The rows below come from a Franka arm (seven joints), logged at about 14 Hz.
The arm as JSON. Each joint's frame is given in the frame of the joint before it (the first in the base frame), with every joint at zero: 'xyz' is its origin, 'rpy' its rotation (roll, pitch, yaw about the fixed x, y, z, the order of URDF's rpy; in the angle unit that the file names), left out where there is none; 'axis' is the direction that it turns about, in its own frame. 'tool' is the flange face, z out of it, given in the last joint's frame.
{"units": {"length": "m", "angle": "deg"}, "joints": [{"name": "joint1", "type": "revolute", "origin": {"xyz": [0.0, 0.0, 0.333]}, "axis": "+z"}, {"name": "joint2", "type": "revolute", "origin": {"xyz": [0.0, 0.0, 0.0], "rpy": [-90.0, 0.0, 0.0]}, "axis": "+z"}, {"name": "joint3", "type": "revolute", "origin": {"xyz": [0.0, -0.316, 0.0], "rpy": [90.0, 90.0, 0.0]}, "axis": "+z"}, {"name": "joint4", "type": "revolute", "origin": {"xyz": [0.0, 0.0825, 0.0], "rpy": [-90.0, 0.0, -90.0]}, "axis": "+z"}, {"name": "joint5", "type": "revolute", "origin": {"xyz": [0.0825, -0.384, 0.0], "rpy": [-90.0, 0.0, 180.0]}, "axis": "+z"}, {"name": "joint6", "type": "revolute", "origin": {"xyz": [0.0, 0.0, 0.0], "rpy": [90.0, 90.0, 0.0]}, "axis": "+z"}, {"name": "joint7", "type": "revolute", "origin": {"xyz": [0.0, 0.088, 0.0], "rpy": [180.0, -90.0, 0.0]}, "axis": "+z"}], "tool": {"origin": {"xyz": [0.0, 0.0, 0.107], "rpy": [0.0, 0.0, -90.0]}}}
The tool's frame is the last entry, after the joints.
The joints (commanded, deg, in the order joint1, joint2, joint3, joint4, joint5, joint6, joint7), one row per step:
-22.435 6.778 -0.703 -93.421 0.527 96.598 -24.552
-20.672 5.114 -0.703 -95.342 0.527 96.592 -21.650
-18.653 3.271 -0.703 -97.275 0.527 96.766 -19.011
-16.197 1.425 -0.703 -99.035 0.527 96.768 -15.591
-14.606 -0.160 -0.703 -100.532 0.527 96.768 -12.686
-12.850 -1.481 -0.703 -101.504 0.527 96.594 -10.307
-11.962 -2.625 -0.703 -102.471 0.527 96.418 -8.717
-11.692 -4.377 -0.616 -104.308 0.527 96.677 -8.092
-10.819 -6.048 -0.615 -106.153 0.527 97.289 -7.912
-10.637 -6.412 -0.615 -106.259 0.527 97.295 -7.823
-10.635 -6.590 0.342 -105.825 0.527 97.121 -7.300
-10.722 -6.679 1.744 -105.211 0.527 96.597 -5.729
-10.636 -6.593 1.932 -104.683 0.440 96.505 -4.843
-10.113 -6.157 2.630 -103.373 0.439 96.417 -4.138
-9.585 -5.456 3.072 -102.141 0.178 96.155 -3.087
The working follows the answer.
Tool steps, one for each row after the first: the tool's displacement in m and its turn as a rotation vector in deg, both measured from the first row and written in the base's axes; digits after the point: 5 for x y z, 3 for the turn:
-0.00186 0.02021 0.00120 -0.048 0.328 -1.135
-0.00398 0.04265 0.00409 -0.212 0.322 -1.753
-0.00588 0.06882 0.00788 -0.417 0.328 -2.711
-0.00984 0.08606 0.01098 -0.589 0.315 -4.020
-0.01249 0.10415 0.01542 -0.747 0.197 -4.637
-0.01683 0.11378 0.01805 -0.822 0.230 -5.334
-0.02534 0.11904 0.01964 -0.872 0.071 -5.604
-0.03202 0.12861 0.02064 -0.934 -0.366 -4.917
-0.03328 0.13054 0.02309 -0.975 -0.627 -4.826
-0.03193 0.13957 0.02806 -1.163 -1.041 -4.396
-0.03027 0.15204 0.03318 -1.403 -1.174 -4.655
-0.02896 0.15430 0.03664 -1.580 -1.494 -5.255
-0.02392 0.16514 0.04341 -1.723 -2.272 -4.745
-0.01880 0.17315 0.04682 -2.026 -2.515 -4.788

Tool pose at each row, in the base's axes (x y z in m, rotation vector in deg; rounded; the steps above come from the unrounded poses):
0.54566 -0.23183 0.53795 -178.066 -2.081 4.844
0.54380 -0.21162 0.53915 -178.077 -0.307 5.327
0.54168 -0.18919 0.54204 -178.224 0.660 5.308
0.53978 -0.16301 0.54583 -178.392 2.161 5.301
0.53582 -0.14577 0.54893 -178.494 4.209 5.253
0.53317 -0.12768 0.55337 -178.617 5.179 5.059
0.52882 -0.11805 0.55600 -178.637 6.271 5.096
0.52032 -0.11279 0.55759 -178.674 6.691 4.842
0.51363 -0.10322 0.55859 -178.813 5.614 4.182
0.51238 -0.10129 0.56104 -178.872 5.468 3.779
0.51373 -0.09226 0.56601 -179.108 4.801 3.152
0.51539 -0.07979 0.57113 -179.335 5.219 2.945
0.51670 -0.07753 0.57459 -179.477 6.162 2.433
0.52174 -0.06669 0.58136 -179.681 5.355 1.232
0.52686 -0.05868 0.58476 179.846 -5.434 -0.857

